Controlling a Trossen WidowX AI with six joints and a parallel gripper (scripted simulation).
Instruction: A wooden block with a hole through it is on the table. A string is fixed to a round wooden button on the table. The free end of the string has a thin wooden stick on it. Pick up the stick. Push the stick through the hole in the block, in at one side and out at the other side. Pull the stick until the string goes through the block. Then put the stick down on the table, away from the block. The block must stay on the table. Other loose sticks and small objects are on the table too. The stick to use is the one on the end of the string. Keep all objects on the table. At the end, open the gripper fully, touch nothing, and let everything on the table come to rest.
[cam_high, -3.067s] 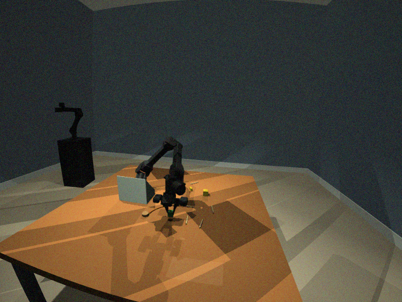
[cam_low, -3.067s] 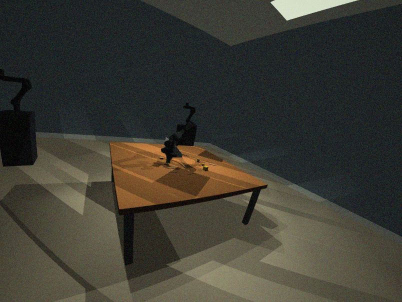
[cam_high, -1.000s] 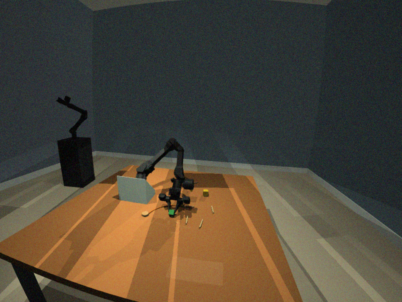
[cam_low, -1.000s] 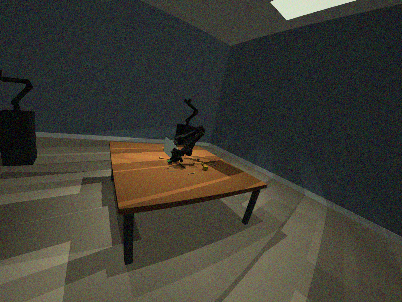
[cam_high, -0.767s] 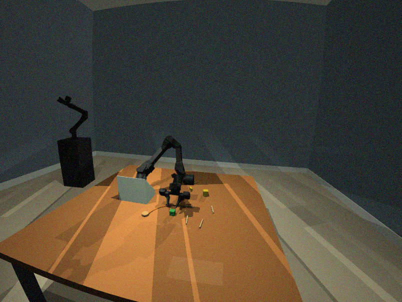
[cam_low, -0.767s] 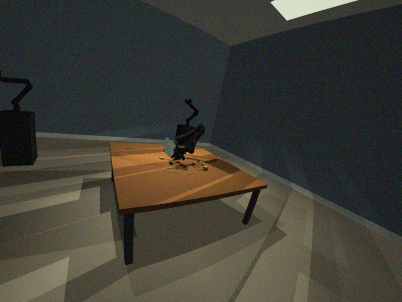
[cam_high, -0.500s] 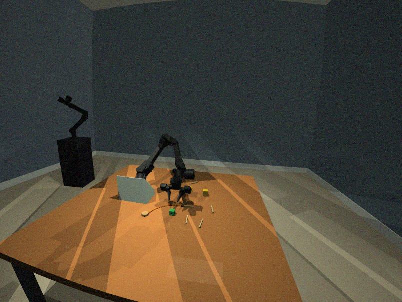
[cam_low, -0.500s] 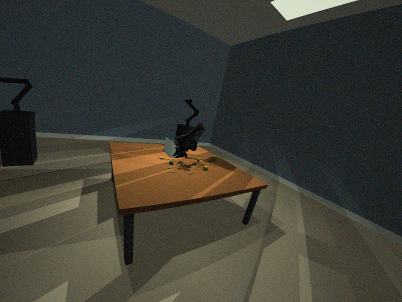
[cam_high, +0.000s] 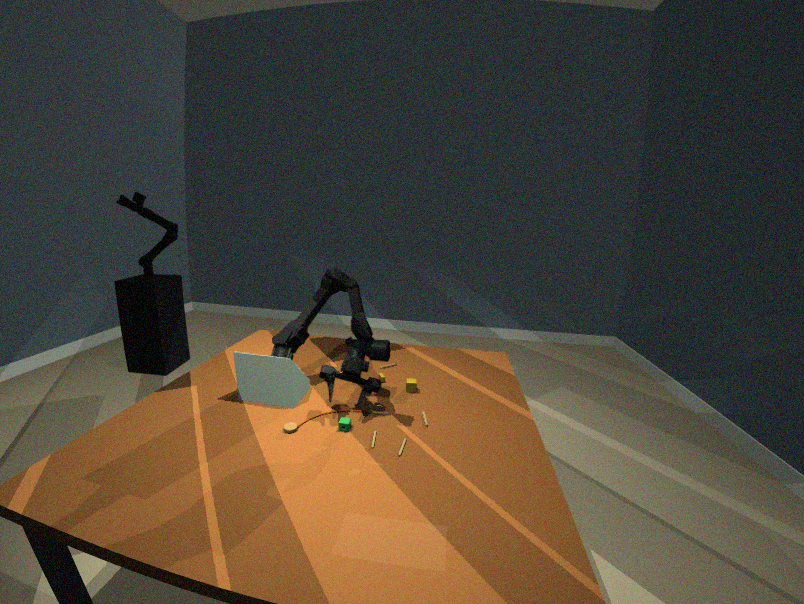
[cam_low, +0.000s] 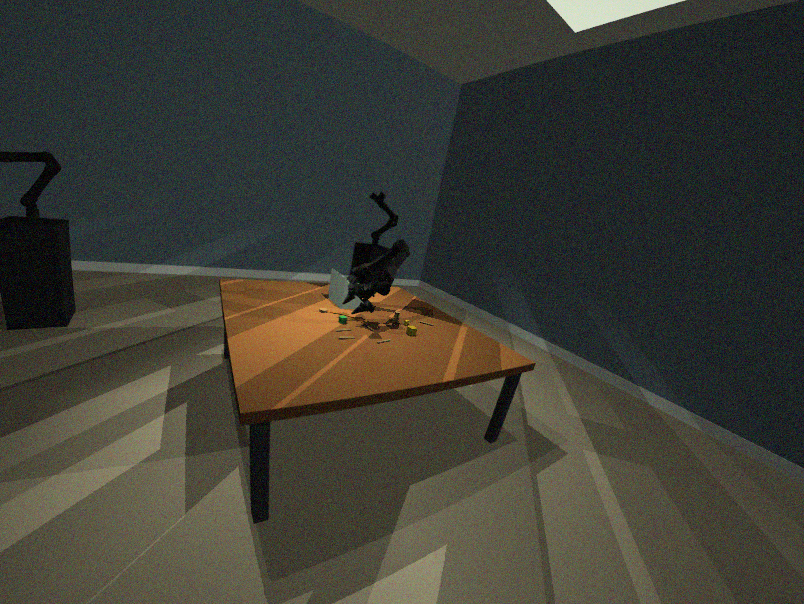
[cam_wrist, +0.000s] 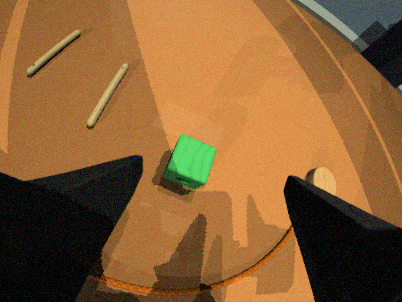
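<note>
My gripper tip is now 50 mm above the green block, 20 mm to the left of it and 10 mm short of it. From my gripper tip the other things lie so: yellow cube 250 mm to the left, 210 mm ahead, 50 mm below; round wooden button 150 mm behind, 60 mm below, 40 mm to the right; thin pale stick 80 mm to the left, 80 mm ahead, 60 mm below.
</note>
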